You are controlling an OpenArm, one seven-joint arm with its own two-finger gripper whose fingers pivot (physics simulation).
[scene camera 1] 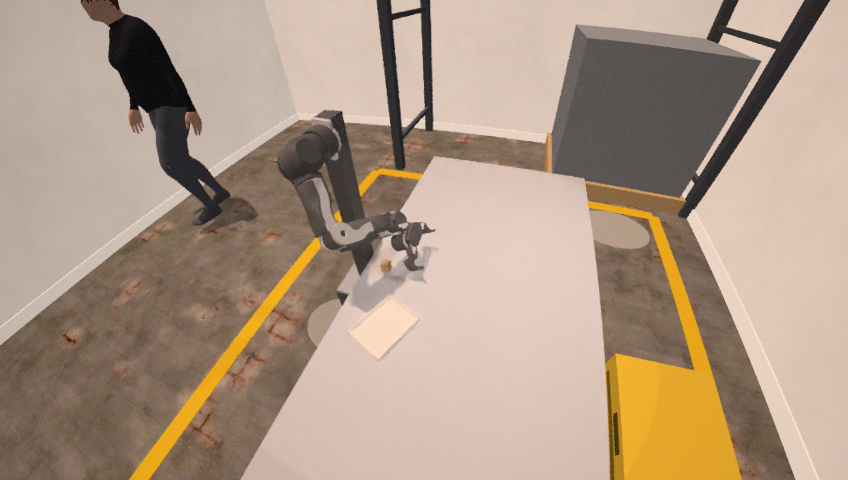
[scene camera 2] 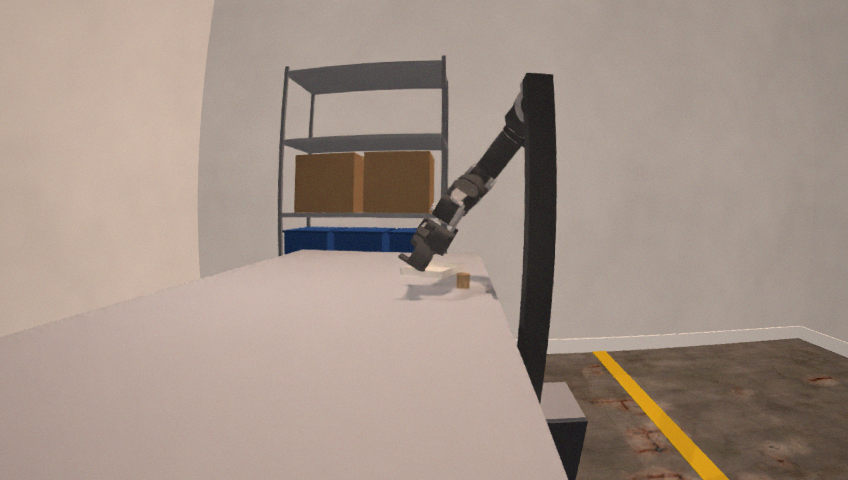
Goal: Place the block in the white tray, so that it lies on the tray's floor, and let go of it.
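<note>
A small orange-brown block [scene camera 1: 386,265] [scene camera 2: 462,280] stands on the table near the edge by the robot's post, outside the tray. The white tray [scene camera 1: 383,328] [scene camera 2: 437,273] lies on the table a short way from the block, and no block shows on its floor in scene camera 1. My gripper [scene camera 1: 425,248] [scene camera 2: 411,262] is open, with its two fingers spread wide and nothing between them. It hangs low over the table, farther in from the edge than the block and apart from it. In scene camera 2 a finger covers part of the view just above the tray.
The pale table [scene camera 1: 505,309] [scene camera 2: 238,368] carries these things. The robot's dark post [scene camera 1: 348,178] [scene camera 2: 538,208] rises at the table's edge, close to the block. A person [scene camera 1: 148,71] stands on the floor beyond the yellow line. A yellow cabinet [scene camera 1: 672,416] stands by the table's far side.
</note>
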